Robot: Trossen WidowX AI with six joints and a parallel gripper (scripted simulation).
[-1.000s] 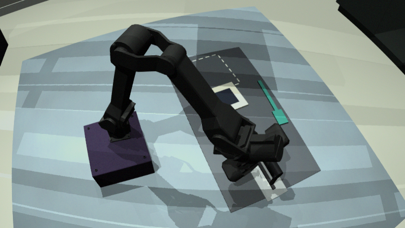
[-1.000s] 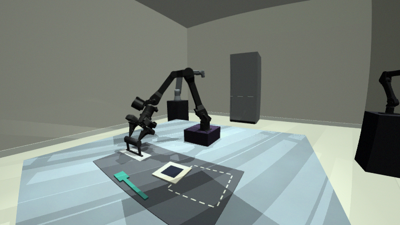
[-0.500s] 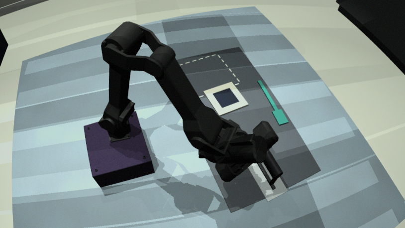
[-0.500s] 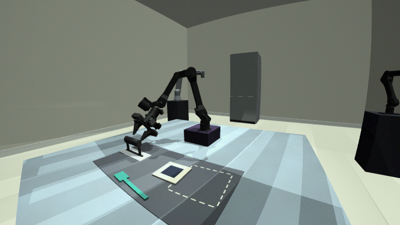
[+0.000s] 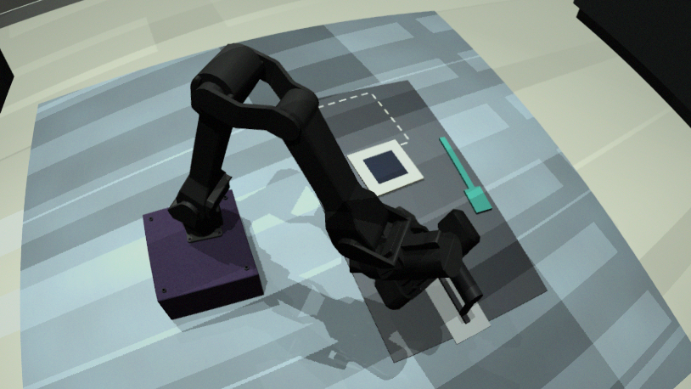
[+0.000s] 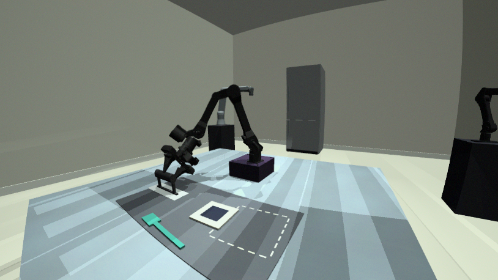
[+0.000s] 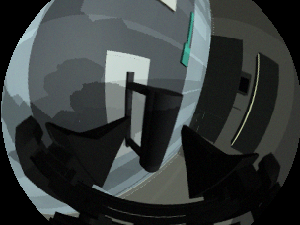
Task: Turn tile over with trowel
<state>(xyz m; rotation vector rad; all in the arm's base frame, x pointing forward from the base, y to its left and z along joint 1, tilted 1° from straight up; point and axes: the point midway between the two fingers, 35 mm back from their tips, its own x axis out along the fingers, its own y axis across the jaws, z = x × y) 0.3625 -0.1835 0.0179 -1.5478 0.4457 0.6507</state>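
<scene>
The trowel is 30 mm below my gripper tip. From my gripper tip the other things lie so: teal tool 150 mm ahead, 200 mm to the left, 70 mm below; then tile 10 mm behind, 280 mm to the left, 70 mm below.
</scene>
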